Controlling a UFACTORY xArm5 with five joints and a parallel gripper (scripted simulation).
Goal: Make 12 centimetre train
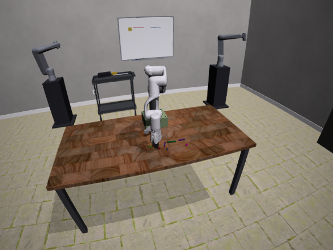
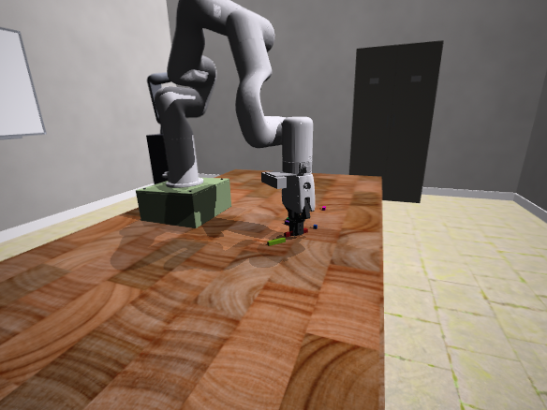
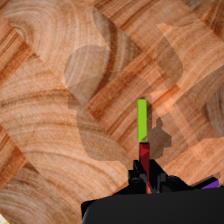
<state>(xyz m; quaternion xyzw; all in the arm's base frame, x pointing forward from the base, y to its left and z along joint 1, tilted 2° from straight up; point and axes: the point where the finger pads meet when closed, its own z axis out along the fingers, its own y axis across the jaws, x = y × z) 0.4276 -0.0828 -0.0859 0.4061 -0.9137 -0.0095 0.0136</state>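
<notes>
The red rod lies 20 mm below my hand. Round my hand: green rod (60 mm behind, 150 mm to the left, 30 mm below); then small blue rod (30 mm ahead, 90 mm to the left, 30 mm below); then lime rod (40 mm behind, 50 mm to the right, 30 mm below).
</notes>
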